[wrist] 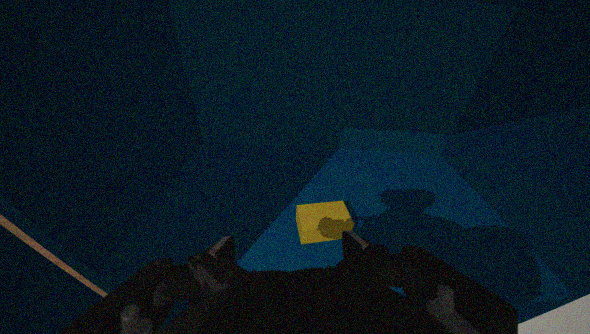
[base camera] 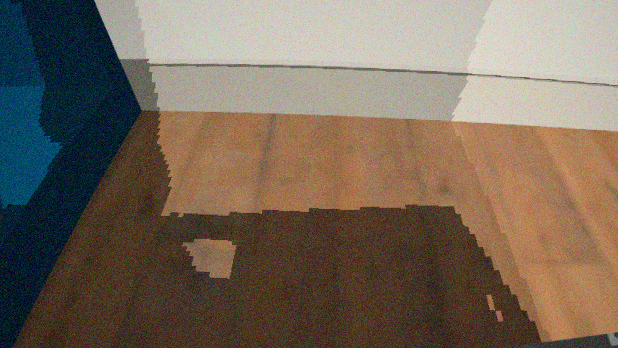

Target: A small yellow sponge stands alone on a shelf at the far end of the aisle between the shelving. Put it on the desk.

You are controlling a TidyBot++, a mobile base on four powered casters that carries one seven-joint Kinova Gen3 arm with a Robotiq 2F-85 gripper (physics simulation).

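Places are measured from the arm's base along level axes (x back, y right, z up), in millimetres.
Where they show: gripper, fingertip midpoint: (wrist: pixel 289 246).
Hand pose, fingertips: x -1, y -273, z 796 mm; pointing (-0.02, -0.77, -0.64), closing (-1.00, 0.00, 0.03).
After its pixels a point has its place.
The small yellow sponge (wrist: pixel 315 215) @[x -62, y -428, z 639 mm] lies on the blue shelf board (wrist: pixel 310 195) @[x -69, y -526, z 594 mm] in the wrist view, a little right of the middle. A shadow falls across its lower right part. My gripper (wrist: pixel 289 246) @[x -1, y -273, z 796 mm] is open, with its two fingertips wide apart at the bottom of the wrist view. The sponge shows beyond the fingertips, nearer the right one, whose tip overlaps its lower right corner in the picture. Nothing is held between the fingers. The sponge and the desk do not show in the base camera view.
Dark blue shelving (base camera: pixel 75 150) @[x -397, y -272, z -332 mm] stands along the left of the base camera view. A pale wall (base camera: pixel 310 30) @[x -540, y 25, z -262 mm] rises across the back, above the wooden floor (base camera: pixel 340 160) @[x -425, y 62, z -396 mm]. A large shadow covers much of the floor. Blue panels surround the sponge in the wrist view.
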